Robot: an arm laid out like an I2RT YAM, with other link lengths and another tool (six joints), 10 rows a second.
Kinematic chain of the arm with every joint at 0, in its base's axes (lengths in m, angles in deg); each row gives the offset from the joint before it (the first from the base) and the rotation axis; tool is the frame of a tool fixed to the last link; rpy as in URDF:
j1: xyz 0 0 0.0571 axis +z
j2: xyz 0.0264 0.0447 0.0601 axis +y
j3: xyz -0.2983 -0.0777 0 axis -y
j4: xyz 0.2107 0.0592 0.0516 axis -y
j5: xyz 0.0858 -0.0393 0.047 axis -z
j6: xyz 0.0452 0 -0.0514 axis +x
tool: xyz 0.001 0.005 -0.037 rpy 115.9 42.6 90
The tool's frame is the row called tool.
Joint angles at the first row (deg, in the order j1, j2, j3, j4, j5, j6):
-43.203, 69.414, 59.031, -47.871, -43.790, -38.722
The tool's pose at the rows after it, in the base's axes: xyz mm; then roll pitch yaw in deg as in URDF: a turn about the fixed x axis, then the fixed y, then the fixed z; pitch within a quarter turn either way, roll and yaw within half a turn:
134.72, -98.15, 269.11, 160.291, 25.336, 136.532
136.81, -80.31, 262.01, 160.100, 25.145, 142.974
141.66, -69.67, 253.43, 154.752, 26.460, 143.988
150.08, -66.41, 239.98, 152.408, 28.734, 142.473
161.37, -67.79, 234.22, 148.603, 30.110, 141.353
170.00, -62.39, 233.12, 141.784, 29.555, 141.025
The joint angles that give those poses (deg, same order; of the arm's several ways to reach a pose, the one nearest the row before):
-37.331, 67.671, 56.280, -48.001, -42.725, -39.842
-31.781, 66.303, 53.912, -47.871, -43.380, -40.863
-29.204, 64.770, 49.909, -41.772, -47.744, -38.320
-27.352, 64.066, 44.651, -31.515, -47.783, -34.072
-26.984, 65.388, 42.330, -23.961, -50.292, -31.514
-25.939, 66.003, 40.301, -16.915, -55.886, -26.921

